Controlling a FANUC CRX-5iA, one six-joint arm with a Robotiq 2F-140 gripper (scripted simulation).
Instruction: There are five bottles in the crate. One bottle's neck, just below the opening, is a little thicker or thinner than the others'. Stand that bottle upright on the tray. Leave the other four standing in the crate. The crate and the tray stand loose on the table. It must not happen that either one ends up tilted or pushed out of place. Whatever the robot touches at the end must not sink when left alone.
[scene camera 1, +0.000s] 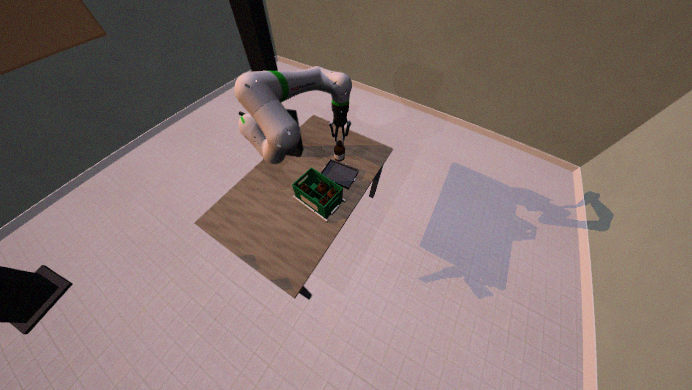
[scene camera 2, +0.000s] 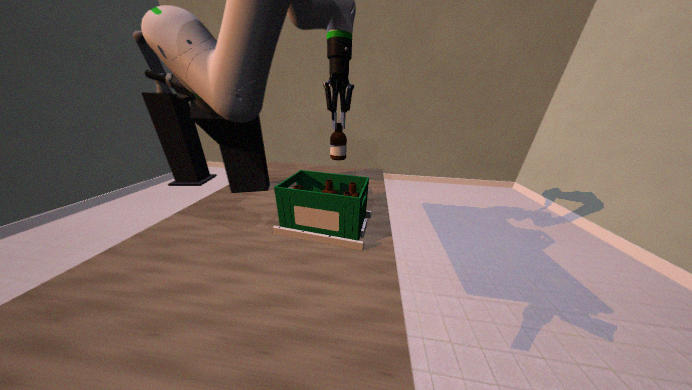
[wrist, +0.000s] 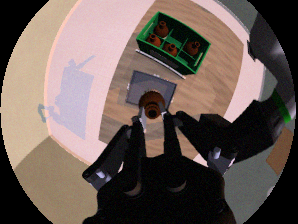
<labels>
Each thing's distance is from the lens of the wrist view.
my gripper (wrist: 152, 110): 0.20 m
dark tray (wrist: 139, 83): 0.51 m
green crate (wrist: 181, 32): 0.51 m
</labels>
